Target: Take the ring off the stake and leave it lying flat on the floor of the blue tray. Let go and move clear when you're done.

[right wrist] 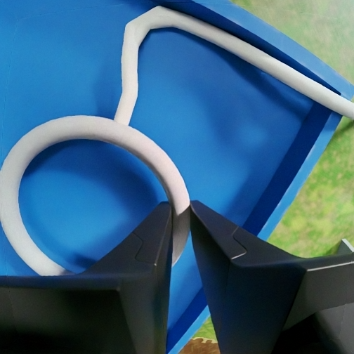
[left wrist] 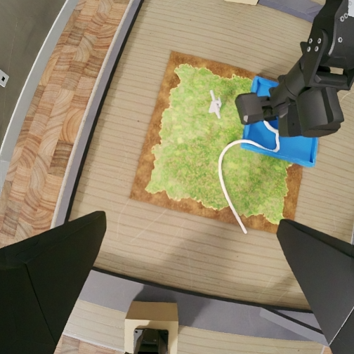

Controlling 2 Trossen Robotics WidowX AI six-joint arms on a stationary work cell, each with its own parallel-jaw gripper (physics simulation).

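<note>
My right gripper (right wrist: 179, 209) is shut on the side of the white ring (right wrist: 75, 127), over the blue tray (left wrist: 295, 150) (right wrist: 225, 150). The ring lies within the tray's outline; shadows fall on the tray floor, and I cannot tell if the ring touches it. A white cord (left wrist: 222, 175) (right wrist: 131, 70) runs from the ring across the tray floor, over the rim and onto the green mat. The grey stake (left wrist: 215, 106) stands bare on the mat, left of the tray in the left wrist view. My left gripper (left wrist: 194, 223) is open and empty, high above the table.
The green and brown mat (left wrist: 190, 150) lies on the wooden table, partly under the tray. The right arm (left wrist: 312, 100) covers part of the tray in the left wrist view. A dark frame edge and a tan block (left wrist: 151, 311) are at the bottom of that view.
</note>
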